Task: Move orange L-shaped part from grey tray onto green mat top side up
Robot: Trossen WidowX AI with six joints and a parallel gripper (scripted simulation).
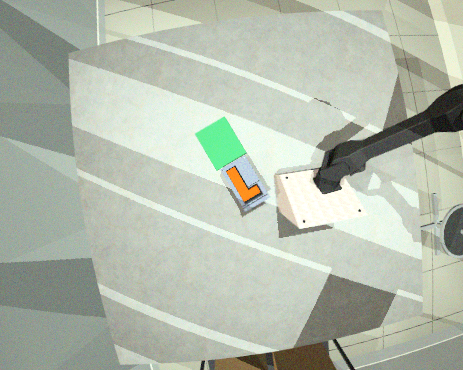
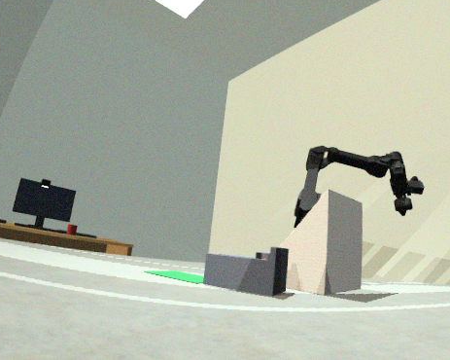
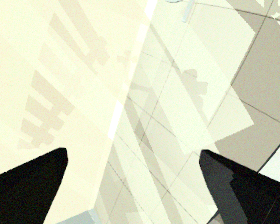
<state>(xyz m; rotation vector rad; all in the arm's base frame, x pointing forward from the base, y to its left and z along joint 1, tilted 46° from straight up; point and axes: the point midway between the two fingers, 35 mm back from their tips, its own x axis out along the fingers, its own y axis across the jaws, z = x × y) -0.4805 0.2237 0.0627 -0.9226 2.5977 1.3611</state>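
Right now the orange L-shaped part is 750 mm ahead of my gripper tip, 230 mm below it and 150 mm to the right of it.
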